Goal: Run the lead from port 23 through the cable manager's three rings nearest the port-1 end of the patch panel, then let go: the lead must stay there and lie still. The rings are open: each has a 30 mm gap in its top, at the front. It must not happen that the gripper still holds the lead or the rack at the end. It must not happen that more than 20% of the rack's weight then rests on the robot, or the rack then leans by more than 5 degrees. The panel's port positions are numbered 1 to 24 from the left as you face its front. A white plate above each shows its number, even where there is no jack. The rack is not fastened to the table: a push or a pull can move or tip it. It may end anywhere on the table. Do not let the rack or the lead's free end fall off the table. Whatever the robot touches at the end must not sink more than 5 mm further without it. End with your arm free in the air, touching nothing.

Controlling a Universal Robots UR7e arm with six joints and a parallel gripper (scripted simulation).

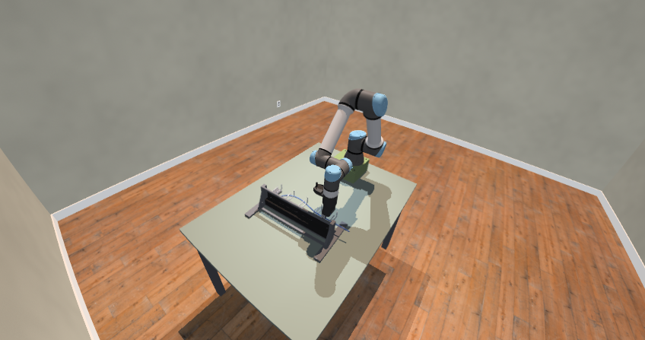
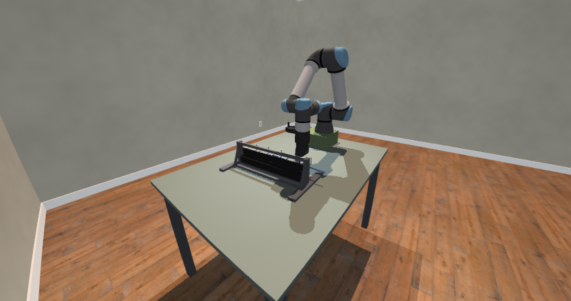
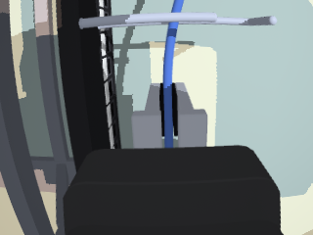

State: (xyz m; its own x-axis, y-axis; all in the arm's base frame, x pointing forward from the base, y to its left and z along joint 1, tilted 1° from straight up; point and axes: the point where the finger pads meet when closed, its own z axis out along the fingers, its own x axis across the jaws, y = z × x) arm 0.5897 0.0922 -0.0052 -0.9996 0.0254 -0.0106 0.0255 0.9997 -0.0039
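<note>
Now: hand 6 cm short of the rack, 15 cm to the left of it and 2 cm above it.
</note>
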